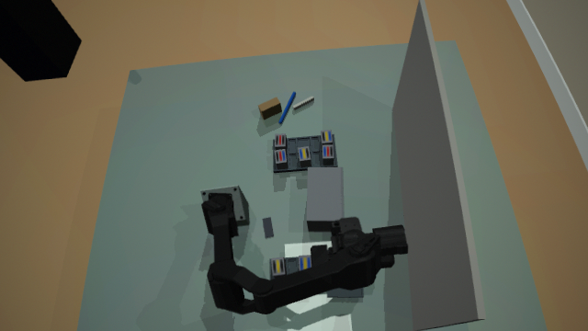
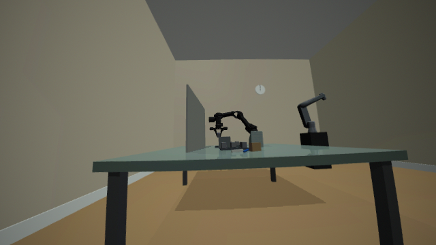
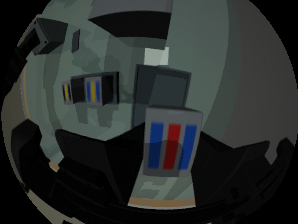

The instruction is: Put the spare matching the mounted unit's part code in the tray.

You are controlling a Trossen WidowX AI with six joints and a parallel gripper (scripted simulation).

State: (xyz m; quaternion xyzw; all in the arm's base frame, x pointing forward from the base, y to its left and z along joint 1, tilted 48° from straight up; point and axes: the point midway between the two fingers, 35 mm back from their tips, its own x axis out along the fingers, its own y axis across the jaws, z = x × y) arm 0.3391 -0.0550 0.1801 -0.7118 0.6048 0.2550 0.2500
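The dark tray is 100 mm below my gripper tip and 10 mm behind it. The rest, counted from my gripper tip: tall grey panel (190 mm to the left, 180 mm ahead, 120 mm above); grey mounted unit (210 mm to the left, 60 mm below, 60 mm behind); spare (30 mm above).
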